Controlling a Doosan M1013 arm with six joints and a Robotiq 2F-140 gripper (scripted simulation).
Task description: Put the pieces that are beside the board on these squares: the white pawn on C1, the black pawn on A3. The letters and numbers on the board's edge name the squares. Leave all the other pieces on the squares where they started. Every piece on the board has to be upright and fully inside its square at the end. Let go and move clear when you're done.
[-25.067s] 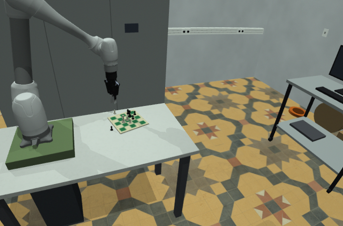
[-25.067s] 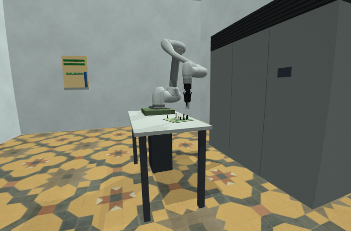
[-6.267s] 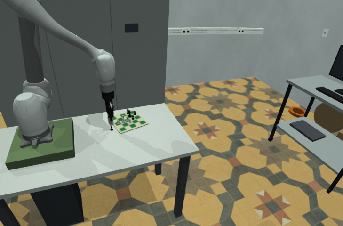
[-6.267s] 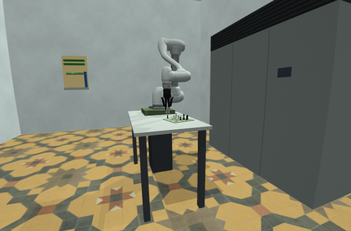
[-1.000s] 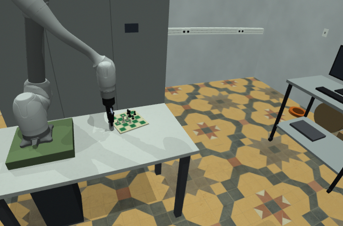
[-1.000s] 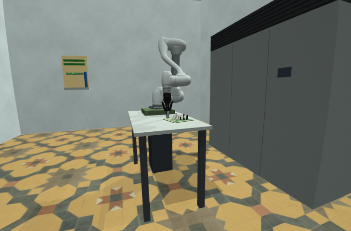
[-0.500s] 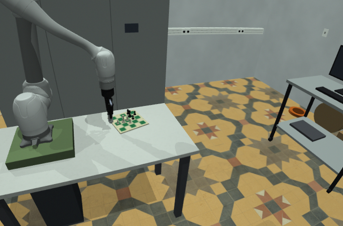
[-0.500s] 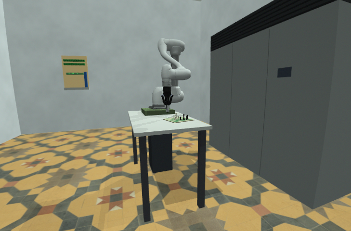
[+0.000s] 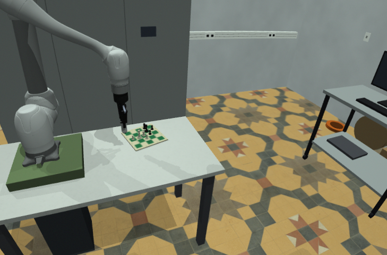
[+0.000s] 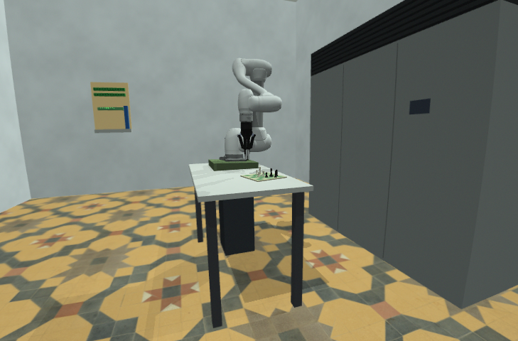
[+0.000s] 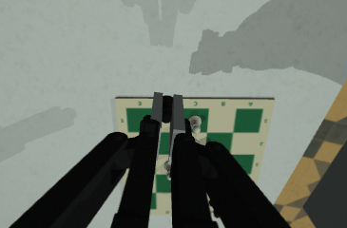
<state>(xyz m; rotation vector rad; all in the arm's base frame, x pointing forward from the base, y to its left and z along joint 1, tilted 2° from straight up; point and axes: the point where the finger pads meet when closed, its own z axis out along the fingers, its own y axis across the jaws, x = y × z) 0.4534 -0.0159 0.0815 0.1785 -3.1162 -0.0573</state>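
My gripper is now 130 mm short of the chessboard, 70 mm to the right of it and 140 mm above it.
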